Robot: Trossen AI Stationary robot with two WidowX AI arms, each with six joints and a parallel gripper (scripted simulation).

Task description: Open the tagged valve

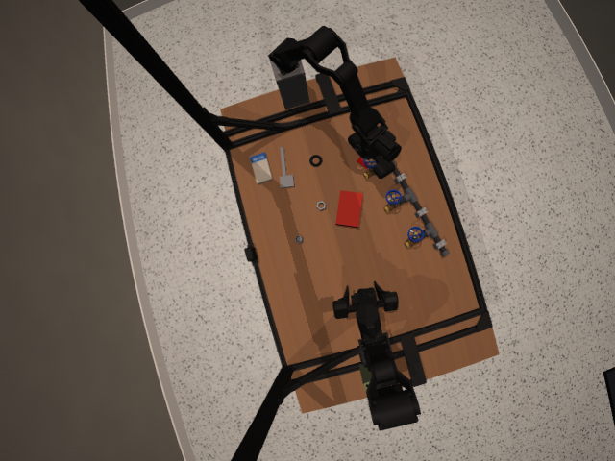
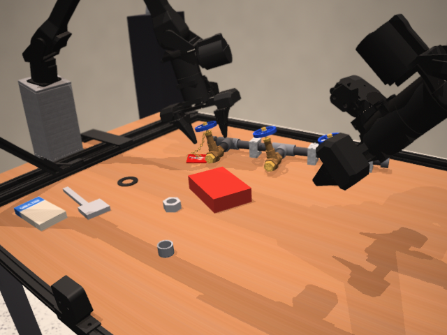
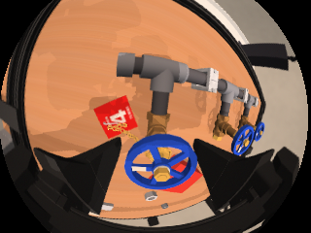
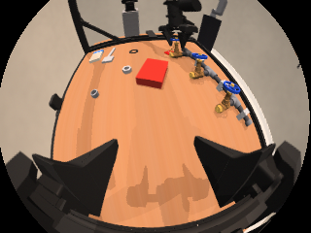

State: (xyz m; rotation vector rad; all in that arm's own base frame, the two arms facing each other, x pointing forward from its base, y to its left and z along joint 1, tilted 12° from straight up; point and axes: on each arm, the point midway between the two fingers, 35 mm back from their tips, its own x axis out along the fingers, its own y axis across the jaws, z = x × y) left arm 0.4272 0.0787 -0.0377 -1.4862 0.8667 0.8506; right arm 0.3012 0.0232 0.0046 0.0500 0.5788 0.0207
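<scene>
Now: left hand 90 mm above the red tag, 40 mm to the right of it and 10 mm past it. From my left hand the other things lie so: box: 380 mm behind, 120 mm to the left, 80 mm below; red block: 120 mm to the right, 110 mm behind, 80 mm below; grey t-shaped piece: 300 mm behind, 90 mm below, 80 mm to the left.
</scene>
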